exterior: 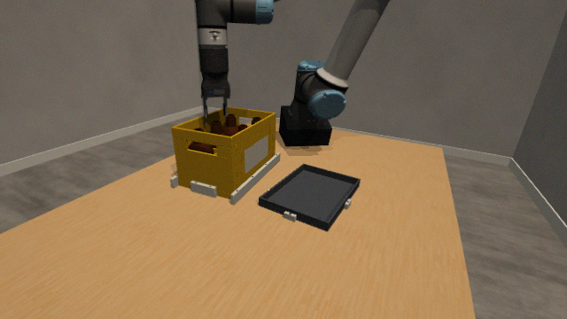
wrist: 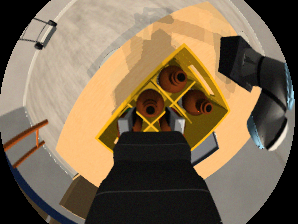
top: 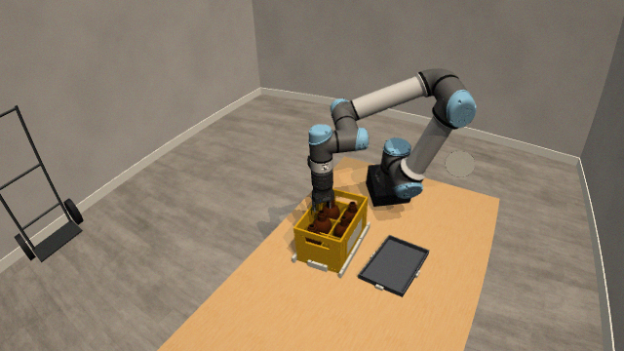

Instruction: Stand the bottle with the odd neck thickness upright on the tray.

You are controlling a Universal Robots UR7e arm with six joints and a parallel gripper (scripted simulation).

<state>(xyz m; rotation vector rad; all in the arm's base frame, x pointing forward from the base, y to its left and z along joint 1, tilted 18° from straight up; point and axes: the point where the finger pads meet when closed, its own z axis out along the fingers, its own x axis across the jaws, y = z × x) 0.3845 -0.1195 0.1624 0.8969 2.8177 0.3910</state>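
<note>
My hand is 1 cm past the yellow crate, 4 cm to the right of it and 11 cm above it. The rest, counted from my hand: dark tray: 4 cm behind, 32 cm to the left, 18 cm below; bottle: 2 cm behind, 9 cm to the left, 11 cm below.
</note>
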